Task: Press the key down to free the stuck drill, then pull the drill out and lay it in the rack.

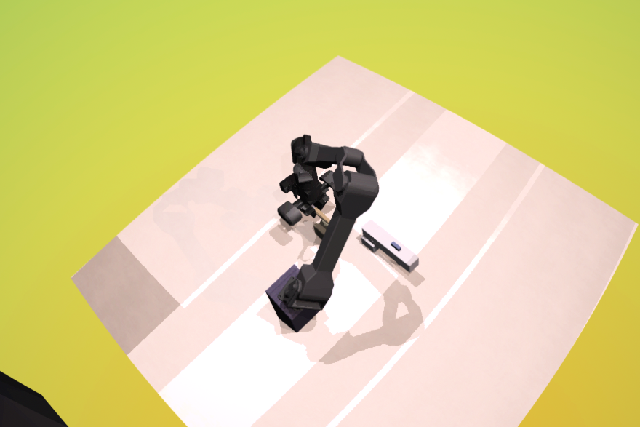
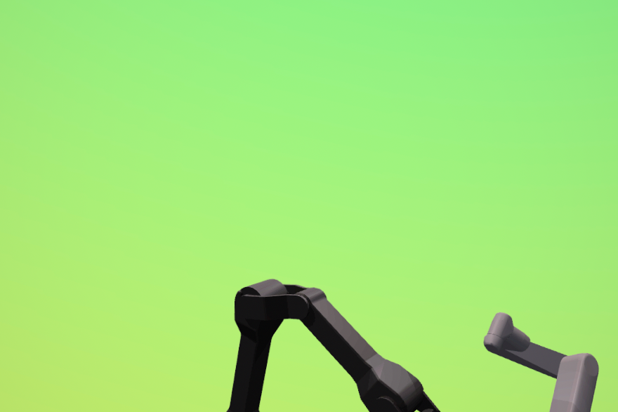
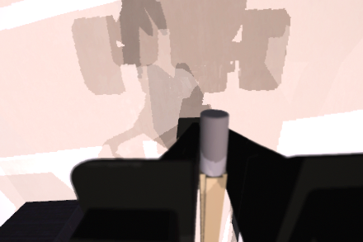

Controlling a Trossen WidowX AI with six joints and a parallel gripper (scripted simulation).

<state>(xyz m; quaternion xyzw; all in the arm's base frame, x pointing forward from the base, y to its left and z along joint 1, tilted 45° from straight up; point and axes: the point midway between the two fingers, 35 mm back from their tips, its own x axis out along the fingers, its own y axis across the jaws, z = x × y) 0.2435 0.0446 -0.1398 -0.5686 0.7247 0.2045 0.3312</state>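
The drill lies 40 mm to the right of my gripper tip, 40 mm above it and 10 mm behind it. Round my gripper tip: grey block: 230 mm to the right, 20 mm ahead; then dark blue key: 260 mm to the right, 10 mm ahead.
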